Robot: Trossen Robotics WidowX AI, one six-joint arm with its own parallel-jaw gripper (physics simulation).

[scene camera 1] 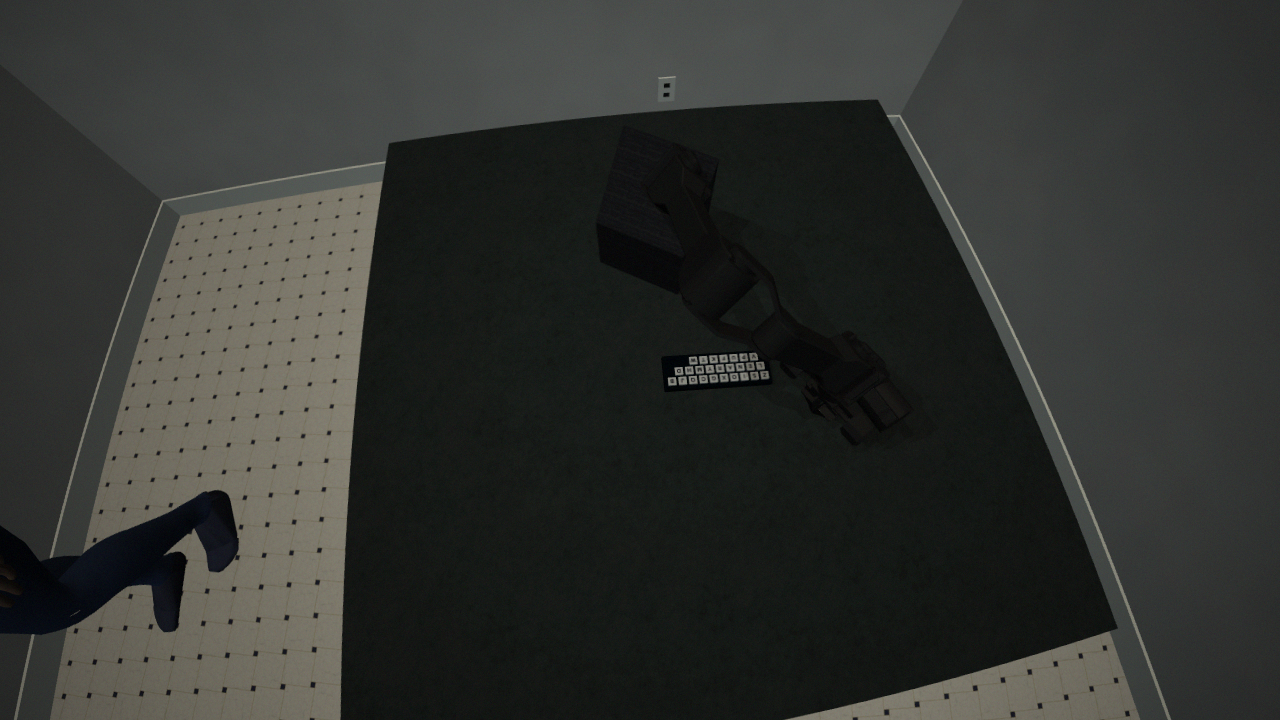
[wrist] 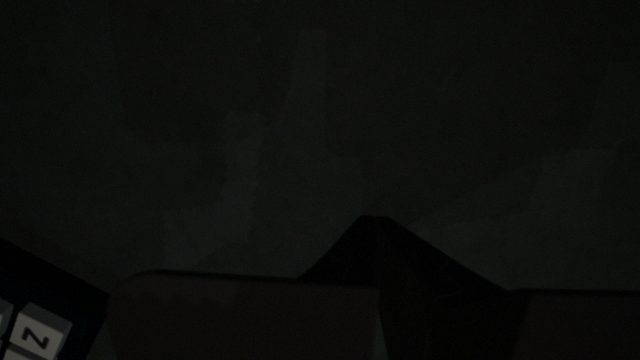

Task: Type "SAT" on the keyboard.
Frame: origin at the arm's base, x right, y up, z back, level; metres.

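Where they show: gripper, between the fingertips: [scene camera 1: 813, 410] [wrist: 371, 230]; arm's base, origin of its link: [scene camera 1: 682, 176].
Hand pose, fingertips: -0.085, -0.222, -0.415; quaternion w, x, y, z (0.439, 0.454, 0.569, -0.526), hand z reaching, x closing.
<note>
Each offset is from my fingertips to the top centre of the thing, as dx, dy, dz. "spot": to the spot under its first point. Level surfaces: height alone.
The keyboard @(spot: +0.133, +0.015, +0.141) [scene camera 1: 716, 370] lies on the dark table in the scene view, a black board with several rows of white letter keys. In the wrist view, a corner of the keyboard @(spot: +0.043, +0.010, +0.086) [wrist: 75, 305] shows at the lower left, with the Z key @(+0.055, +0.015, +0.096) [wrist: 36, 337] readable and part of another key beside it. My gripper [scene camera 1: 850, 437] [wrist: 371, 230] is shut with nothing between its fingers. It is beyond the keyboard's right end in the scene view, off the keys. Its height above the table is hard to tell in the dark.
The dark table @(dy -0.001) [scene camera 1: 537, 537] carries a dark block [scene camera 1: 626, 192] at the arm's base. The arm [scene camera 1: 716, 282] reaches past the keyboard's upper right corner. A person's blue-clad legs [scene camera 1: 125, 559] show at the left over the tiled floor [scene camera 1: 250, 358]. A wall outlet [scene camera 1: 666, 88] is behind the table.
</note>
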